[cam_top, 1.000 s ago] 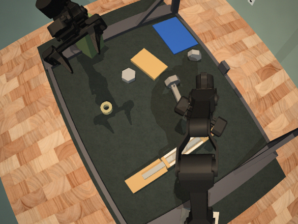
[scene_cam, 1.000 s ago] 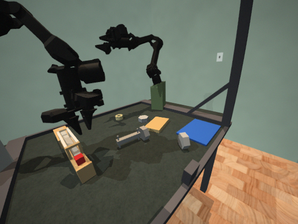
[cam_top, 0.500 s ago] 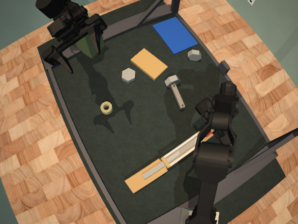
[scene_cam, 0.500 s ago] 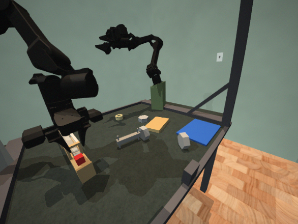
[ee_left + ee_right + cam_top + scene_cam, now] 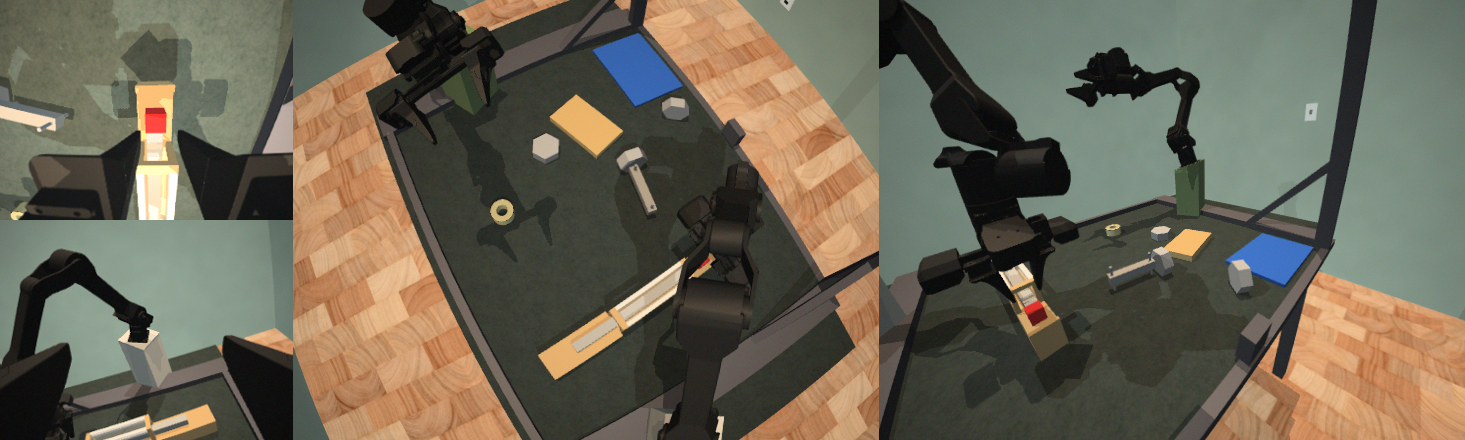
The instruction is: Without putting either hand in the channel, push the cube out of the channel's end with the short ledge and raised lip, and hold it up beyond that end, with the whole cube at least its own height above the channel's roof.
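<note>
Now: left hand 7 cm above the red cube. Round my left hand: grey hammer-shaped tool: 2 cm ahead, 20 cm to the right, 10 cm below; blue slab: 17 cm behind, 51 cm to the right, 13 cm below; orange slab: 4 cm ahead, 41 cm to the right, 12 cm below.
</note>
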